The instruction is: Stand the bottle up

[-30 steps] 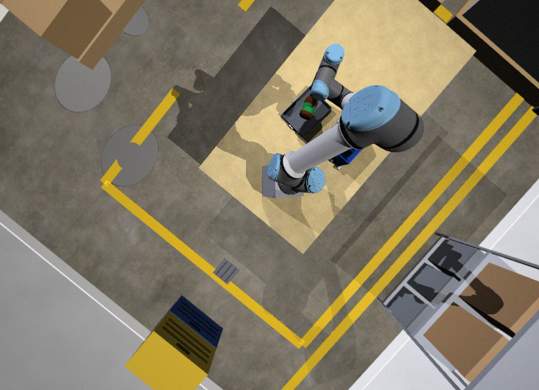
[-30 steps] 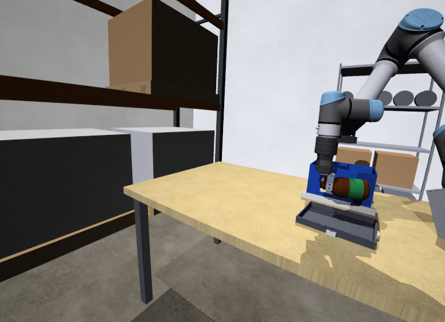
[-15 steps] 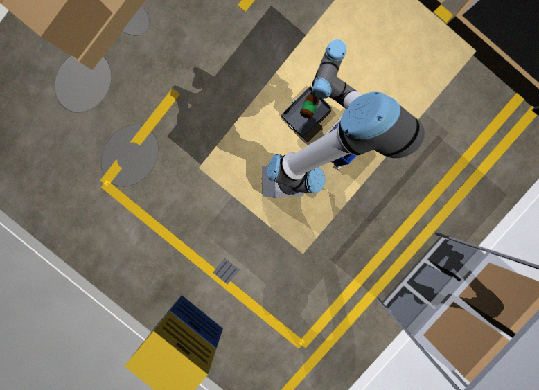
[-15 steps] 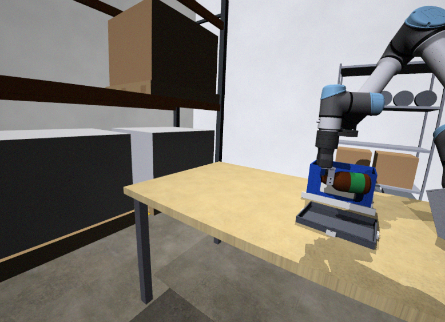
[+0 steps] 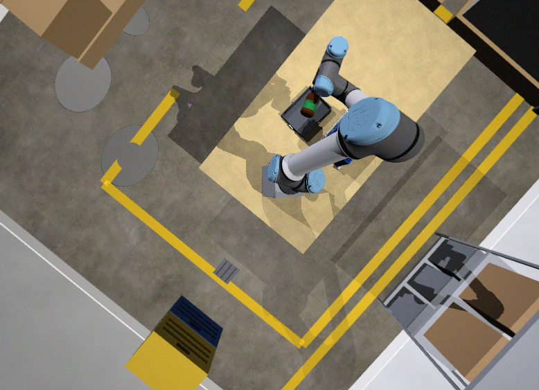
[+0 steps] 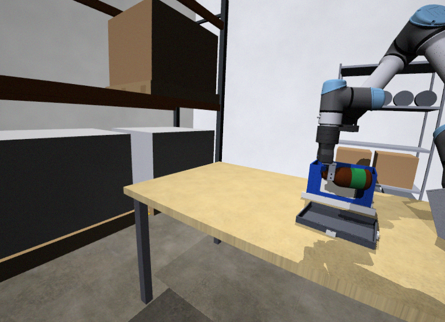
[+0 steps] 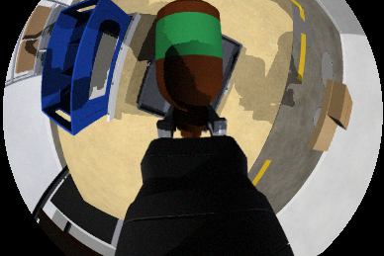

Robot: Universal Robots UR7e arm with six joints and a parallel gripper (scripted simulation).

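Now: hand 50 mm past the bottle, 10 mm to the left of it and 10 mm above it. The rest, counted from my hand: dark grey tray (180 mm below, 50 mm behind, 10 mm to the right); blue crate (300 mm to the right, 110 mm below, 40 mm behind).
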